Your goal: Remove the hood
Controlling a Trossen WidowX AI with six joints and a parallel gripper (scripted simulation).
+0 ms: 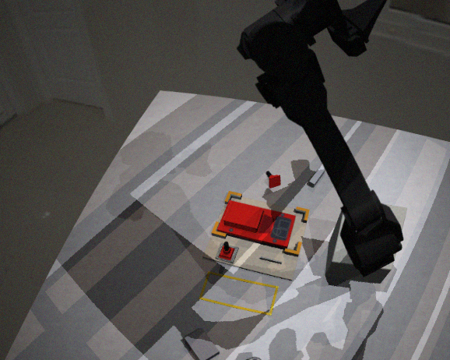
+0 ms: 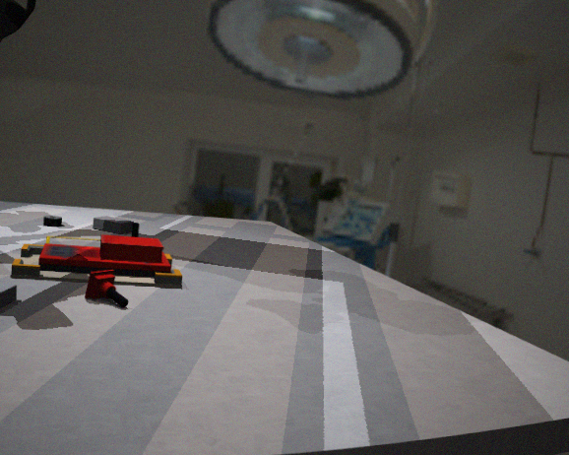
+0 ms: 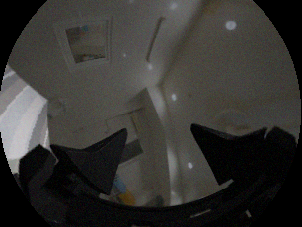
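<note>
Right now my gripper tip is 71 cm above the red hood, 20 cm short of it and 9 cm to the left of it. Round my gripper tip: dark disc 74 cm below, 32 cm to the left, 10 cm ahead; then grey engine block 72 cm below, 20 cm ahead, 8 cm to the right; then grey bar 74 cm below, 29 cm to the right, 1 cm behind.
</note>
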